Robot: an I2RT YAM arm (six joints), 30 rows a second.
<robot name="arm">
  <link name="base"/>
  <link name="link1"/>
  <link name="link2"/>
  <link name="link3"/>
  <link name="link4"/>
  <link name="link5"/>
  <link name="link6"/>
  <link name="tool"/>
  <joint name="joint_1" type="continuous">
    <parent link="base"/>
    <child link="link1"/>
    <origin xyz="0 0 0.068"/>
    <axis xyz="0 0 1"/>
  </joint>
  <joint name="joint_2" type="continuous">
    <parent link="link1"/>
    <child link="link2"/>
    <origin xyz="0.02 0.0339 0.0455" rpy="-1.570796 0 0"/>
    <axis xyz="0 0 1"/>
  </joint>
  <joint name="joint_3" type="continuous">
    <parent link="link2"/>
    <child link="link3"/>
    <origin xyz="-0.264 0 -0.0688" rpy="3.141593 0 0"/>
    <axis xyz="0 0 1"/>
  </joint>
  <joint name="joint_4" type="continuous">
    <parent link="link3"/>
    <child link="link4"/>
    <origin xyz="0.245 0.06 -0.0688"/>
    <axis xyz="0 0 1"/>
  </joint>
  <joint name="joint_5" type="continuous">
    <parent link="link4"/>
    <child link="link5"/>
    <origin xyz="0.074 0.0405 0.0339" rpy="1.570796 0 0"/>
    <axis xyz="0 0 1"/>
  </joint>
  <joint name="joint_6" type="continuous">
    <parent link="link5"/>
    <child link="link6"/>
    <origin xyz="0.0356 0 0.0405" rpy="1.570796 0 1.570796"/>
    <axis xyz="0 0 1"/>
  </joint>
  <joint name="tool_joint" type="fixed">
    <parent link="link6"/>
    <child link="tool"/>
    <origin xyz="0 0 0" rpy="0 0 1.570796"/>
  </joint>
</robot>
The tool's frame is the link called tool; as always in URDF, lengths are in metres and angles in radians. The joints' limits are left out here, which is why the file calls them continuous.
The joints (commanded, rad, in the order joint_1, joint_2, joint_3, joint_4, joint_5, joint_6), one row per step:
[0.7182, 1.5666, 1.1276, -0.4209, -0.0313, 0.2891]
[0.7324, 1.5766, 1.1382, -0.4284, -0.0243, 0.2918]
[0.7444, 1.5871, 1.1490, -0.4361, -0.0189, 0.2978]
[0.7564, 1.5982, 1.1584, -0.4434, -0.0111, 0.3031]
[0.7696, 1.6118, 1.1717, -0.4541, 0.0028, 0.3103]
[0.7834, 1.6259, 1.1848, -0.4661, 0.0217, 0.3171]
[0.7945, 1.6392, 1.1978, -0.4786, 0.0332, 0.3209]
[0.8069, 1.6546, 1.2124, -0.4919, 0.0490, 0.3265]
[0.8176, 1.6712, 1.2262, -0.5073, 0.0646, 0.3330]
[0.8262, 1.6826, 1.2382, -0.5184, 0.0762, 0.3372]
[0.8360, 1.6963, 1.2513, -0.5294, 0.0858, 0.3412]
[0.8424, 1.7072, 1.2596, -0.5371, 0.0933, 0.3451]
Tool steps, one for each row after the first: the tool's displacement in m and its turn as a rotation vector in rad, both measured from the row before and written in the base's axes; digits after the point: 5 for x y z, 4 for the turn. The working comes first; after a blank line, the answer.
Tool pose at each row, in the base's axes (x y z in m, rotation vector in rad; the steps are taken from these numbers as rounded here):
[0.25353, 0.22303, 0.24464, -0.5445, 2.4309, 0.4805]
[0.25206, 0.22783, 0.24429, -0.5567, 2.4350, 0.4760]
[0.25104, 0.23217, 0.24380, -0.5632, 2.4414, 0.4734]
[0.24994, 0.23639, 0.24269, -0.5698, 2.4485, 0.4668]
[0.24904, 0.24115, 0.24173, -0.5730, 2.4565, 0.4532]
[0.24797, 0.24589, 0.24042, -0.5756, 2.4647, 0.4326]
[0.24718, 0.25003, 0.23928, -0.5822, 2.4732, 0.4179]
[0.24637, 0.25468, 0.23787, -0.5867, 2.4820, 0.3985]
[0.24581, 0.25881, 0.23563, -0.5893, 2.4946, 0.3761]
[0.24528, 0.26216, 0.23482, -0.5922, 2.5006, 0.3611]
[0.24462, 0.26617, 0.23355, -0.5983, 2.5075, 0.3478]
[0.24429, 0.26888, 0.23192, -0.6008, 2.5144, 0.3363]

[-0.00147, 0.00480, -0.00035, -0.0073, 0.0028, 0.0076]
[-0.00102, 0.00434, -0.00049, -0.0053, 0.0054, 0.0039]
[-0.00110, 0.00422, -0.00111, -0.0081, 0.0049, 0.0030]
[-0.00090, 0.00476, -0.00096, -0.0121, 0.0036, -0.0012]
[-0.00107, 0.00474, -0.00131, -0.0166, 0.0018, -0.0032]
[-0.00079, 0.00414, -0.00114, -0.0138, 0.0041, 0.0010]
[-0.00081, 0.00465, -0.00141, -0.0164, 0.0030, -0.0015]
[-0.00056, 0.00413, -0.00224, -0.0190, 0.0058, -0.0037]
[-0.00053, 0.00335, -0.00081, -0.0123, 0.0018, -0.0015]
[-0.00066, 0.00401, -0.00127, -0.0122, 0.0034, 0.0011]
[-0.00033, 0.00271, -0.00163, -0.0101, 0.0037, -0.0011]

